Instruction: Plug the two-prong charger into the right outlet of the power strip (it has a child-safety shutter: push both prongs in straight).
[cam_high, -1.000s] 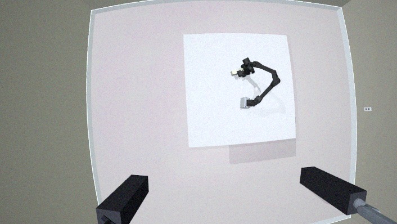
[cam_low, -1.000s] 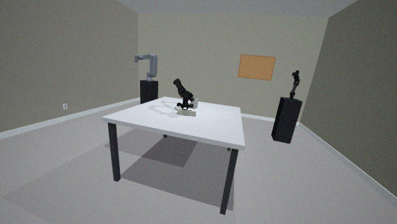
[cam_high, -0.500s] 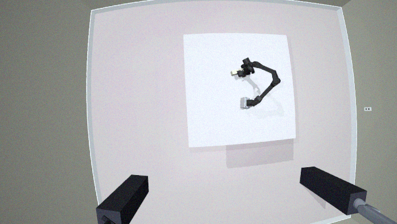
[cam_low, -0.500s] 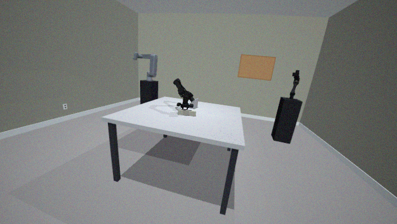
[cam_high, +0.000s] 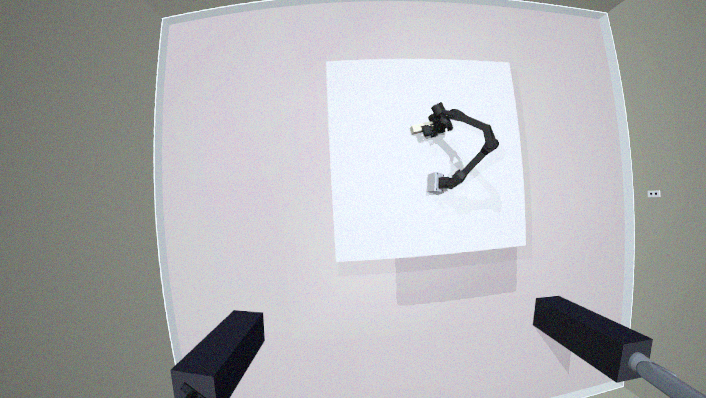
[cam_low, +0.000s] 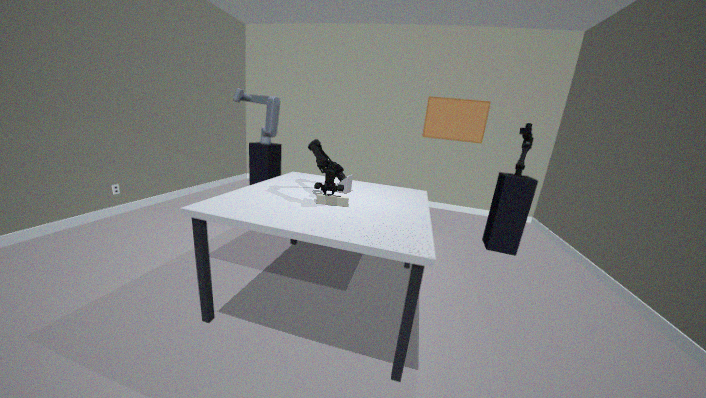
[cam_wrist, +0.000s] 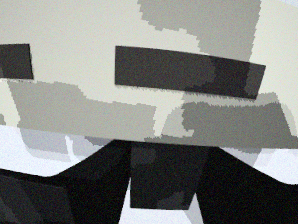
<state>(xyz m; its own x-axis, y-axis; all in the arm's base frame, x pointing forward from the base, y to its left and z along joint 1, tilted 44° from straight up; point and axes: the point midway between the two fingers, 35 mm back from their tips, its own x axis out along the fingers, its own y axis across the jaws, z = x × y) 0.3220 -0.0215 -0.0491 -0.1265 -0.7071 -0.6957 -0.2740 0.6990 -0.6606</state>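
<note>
My gripper tip is now 2 cm short of the dark charger and 1 cm below it.
</note>
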